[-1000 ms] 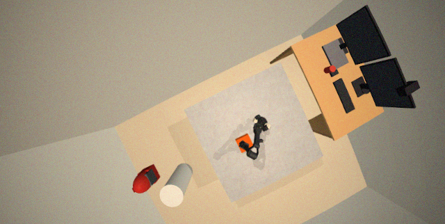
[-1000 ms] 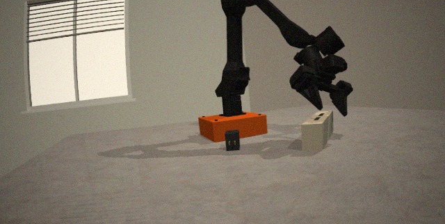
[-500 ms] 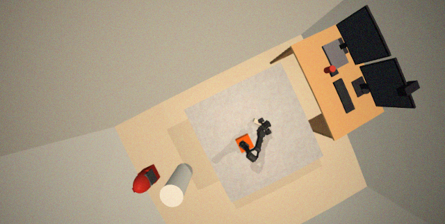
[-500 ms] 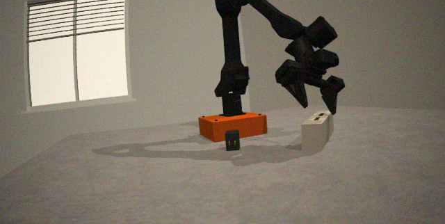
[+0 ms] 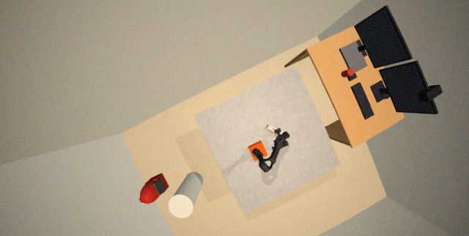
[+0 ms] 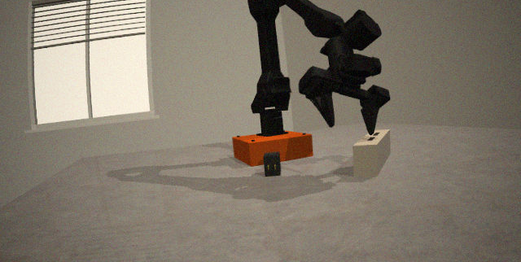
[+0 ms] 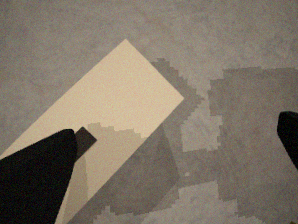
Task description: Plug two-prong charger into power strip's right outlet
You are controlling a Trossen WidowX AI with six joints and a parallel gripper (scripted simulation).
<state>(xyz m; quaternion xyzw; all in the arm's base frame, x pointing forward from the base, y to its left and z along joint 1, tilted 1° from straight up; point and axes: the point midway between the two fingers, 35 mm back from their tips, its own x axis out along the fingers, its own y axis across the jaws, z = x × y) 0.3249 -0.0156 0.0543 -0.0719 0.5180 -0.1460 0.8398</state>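
Now: gripper tip 130 mm past the black two-prong charger, 100 mm to the left of it and 60 mm above it.
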